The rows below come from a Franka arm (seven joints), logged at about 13 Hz.
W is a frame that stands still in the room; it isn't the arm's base.
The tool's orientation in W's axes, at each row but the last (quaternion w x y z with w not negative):
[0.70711 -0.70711 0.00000 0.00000]
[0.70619 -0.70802 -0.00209 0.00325]
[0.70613 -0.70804 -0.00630 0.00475]
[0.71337 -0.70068 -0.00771 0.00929]
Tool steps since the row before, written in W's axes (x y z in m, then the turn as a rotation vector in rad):
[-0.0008 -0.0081 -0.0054 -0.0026 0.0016 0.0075]
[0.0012 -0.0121 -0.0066 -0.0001 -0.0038 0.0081]
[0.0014 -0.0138 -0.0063 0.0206 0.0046 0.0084]
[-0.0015 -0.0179 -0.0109 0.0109 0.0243 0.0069]
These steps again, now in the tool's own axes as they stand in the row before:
[-0.0008 0.0054 -0.0081 -0.0026 -0.0075 0.0016]
[0.0011 0.0066 -0.0121 -0.0001 -0.0081 -0.0038]
[0.0012 0.0063 -0.0138 0.0207 -0.0084 0.0043]
[-0.0019 0.0106 -0.0181 0.0115 -0.0065 0.0242]

